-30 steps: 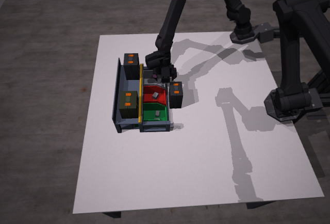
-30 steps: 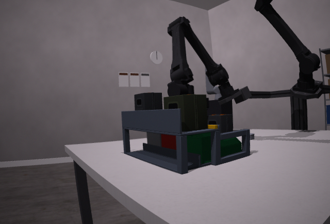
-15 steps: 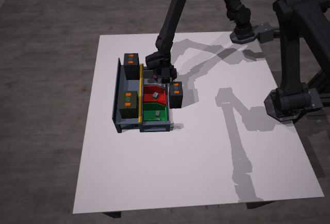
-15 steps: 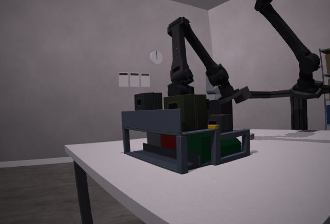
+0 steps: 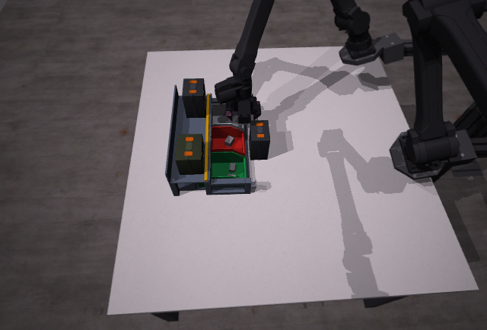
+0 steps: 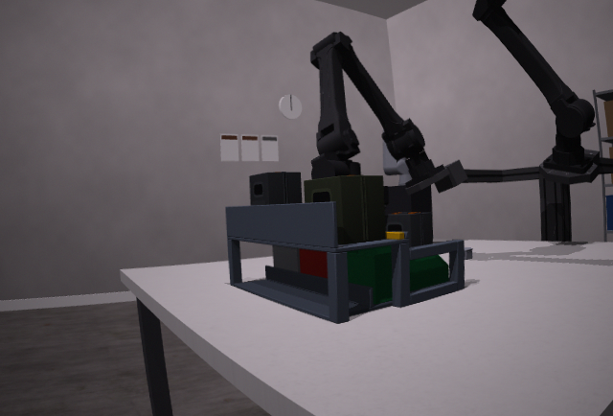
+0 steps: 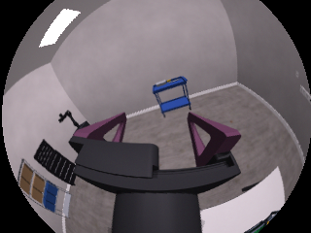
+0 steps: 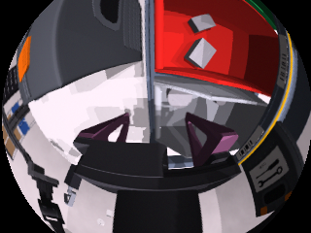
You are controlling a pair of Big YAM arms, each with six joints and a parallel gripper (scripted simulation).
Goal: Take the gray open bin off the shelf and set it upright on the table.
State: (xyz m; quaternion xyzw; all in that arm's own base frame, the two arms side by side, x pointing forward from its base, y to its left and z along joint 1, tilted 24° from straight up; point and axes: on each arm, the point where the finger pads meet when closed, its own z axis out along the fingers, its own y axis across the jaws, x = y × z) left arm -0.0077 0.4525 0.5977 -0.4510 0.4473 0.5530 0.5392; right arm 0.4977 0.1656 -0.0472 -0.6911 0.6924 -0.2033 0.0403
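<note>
My right gripper is now 80 mm short of the gray bin and 10 mm to the left of it. From my right hand the other things lie so: green bin 210 mm to the left, 110 mm ahead; red bin 100 mm to the left, 100 mm ahead; shelf 120 mm ahead, 100 mm to the left, 20 mm above.
</note>
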